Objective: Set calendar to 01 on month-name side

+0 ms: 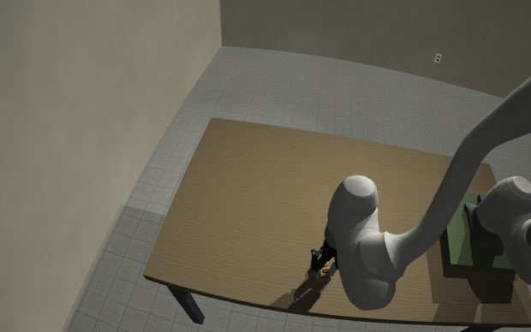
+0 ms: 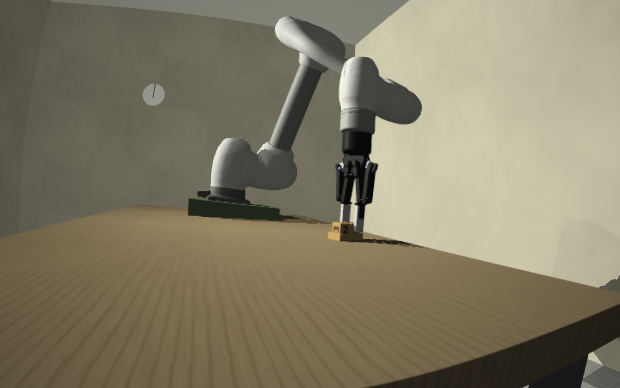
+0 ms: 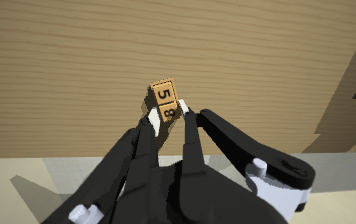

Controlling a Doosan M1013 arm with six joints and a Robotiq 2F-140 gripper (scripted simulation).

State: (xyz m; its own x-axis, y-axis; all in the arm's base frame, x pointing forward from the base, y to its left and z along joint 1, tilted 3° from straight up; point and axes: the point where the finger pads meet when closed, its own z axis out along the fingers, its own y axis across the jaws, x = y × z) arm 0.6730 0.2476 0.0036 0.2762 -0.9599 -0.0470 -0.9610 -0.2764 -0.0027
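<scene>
Now: hand 2 cm to the left of the wooden tray and 4 cm above it.
</scene>
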